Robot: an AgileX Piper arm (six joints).
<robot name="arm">
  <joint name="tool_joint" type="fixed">
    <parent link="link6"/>
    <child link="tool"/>
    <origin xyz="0 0 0" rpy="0 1.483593 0"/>
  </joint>
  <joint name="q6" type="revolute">
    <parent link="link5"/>
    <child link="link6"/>
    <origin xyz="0.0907 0 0.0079" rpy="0 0 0"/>
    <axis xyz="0.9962 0 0.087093"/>
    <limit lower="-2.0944" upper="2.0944"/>
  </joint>
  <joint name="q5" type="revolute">
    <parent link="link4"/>
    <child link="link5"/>
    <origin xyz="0 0 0" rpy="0 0 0"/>
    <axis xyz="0 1 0"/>
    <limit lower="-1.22" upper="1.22"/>
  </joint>
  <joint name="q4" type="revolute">
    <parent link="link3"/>
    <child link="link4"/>
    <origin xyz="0.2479 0 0.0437" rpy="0 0 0"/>
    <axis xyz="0.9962 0 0.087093"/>
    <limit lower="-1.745" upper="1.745"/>
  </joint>
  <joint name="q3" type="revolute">
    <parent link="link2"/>
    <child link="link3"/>
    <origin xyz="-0.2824 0 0.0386" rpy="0 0 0"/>
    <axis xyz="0 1 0"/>
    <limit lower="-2.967" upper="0"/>
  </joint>
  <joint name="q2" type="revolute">
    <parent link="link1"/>
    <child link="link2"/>
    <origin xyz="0 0 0" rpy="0 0 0"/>
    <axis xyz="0 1 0"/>
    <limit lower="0" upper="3.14"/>
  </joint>
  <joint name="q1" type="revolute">
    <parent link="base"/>
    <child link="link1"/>
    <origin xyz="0 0 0.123" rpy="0 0 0"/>
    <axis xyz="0 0 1"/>
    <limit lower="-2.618" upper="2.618"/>
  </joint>
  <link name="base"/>
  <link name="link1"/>
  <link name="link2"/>
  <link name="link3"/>
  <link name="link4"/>
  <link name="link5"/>
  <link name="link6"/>
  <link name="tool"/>
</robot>
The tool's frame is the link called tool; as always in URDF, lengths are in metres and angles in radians.
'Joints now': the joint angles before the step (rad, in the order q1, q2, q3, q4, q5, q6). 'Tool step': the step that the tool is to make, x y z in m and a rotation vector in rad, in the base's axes. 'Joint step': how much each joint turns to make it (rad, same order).
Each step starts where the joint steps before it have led.
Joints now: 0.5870, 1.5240, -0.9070, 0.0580, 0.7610, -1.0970
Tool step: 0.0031, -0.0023, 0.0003, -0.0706, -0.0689, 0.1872
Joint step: 0.0000, 0.0002, -0.0002, -0.0579, -0.0150, -0.1651
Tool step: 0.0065, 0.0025, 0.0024, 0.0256, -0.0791, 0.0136
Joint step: 0.0000, -0.0003, 0.0004, -0.0272, -0.0801, 0.0011
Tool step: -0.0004, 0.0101, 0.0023, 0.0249, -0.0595, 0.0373
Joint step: 0.0329, 0.0002, -0.0002, -0.0208, -0.0629, 0.0088
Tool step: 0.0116, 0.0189, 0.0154, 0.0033, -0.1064, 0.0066
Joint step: 0.0493, 0.0289, -0.0820, -0.1384, -0.0259, 0.1266
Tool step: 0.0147, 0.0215, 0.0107, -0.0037, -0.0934, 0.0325
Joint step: 0.0379, 0.0561, -0.0943, -0.1148, -0.0230, 0.0727
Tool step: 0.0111, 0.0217, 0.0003, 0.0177, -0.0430, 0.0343
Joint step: 0.0280, 0.0658, -0.0727, -0.0370, -0.0350, 0.0241
